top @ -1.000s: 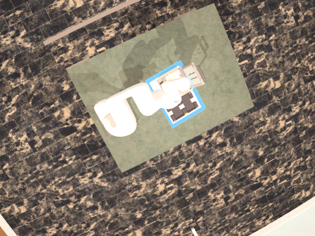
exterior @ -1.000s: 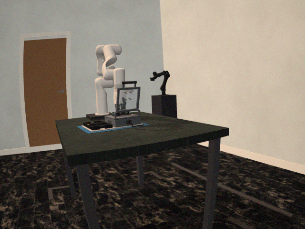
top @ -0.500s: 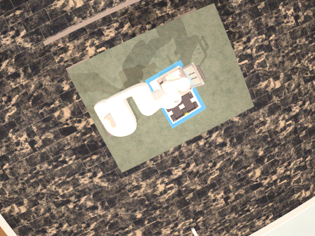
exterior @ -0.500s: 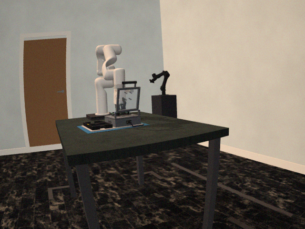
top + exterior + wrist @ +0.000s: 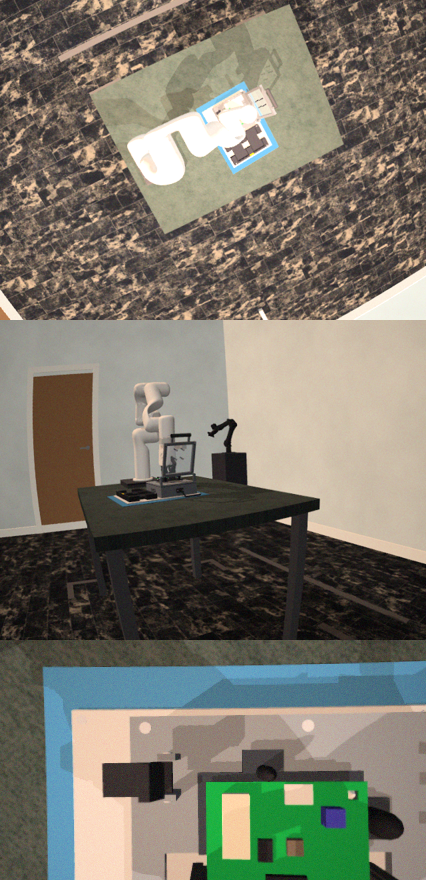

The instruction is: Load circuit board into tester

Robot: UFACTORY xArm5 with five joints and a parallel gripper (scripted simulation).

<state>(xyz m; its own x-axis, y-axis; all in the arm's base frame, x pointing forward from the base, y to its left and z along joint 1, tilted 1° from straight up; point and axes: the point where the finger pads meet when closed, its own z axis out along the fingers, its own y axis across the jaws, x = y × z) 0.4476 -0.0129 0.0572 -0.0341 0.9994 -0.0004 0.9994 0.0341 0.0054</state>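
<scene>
Now: hand right at the green circuit board. The rest, counted from my hand: clear lid 120 mm ahead, 100 mm above; dark nest 10 mm to the left, 10 mm below, 10 mm ahead; black block 60 mm to the left, 60 mm behind, 10 mm above.
</scene>
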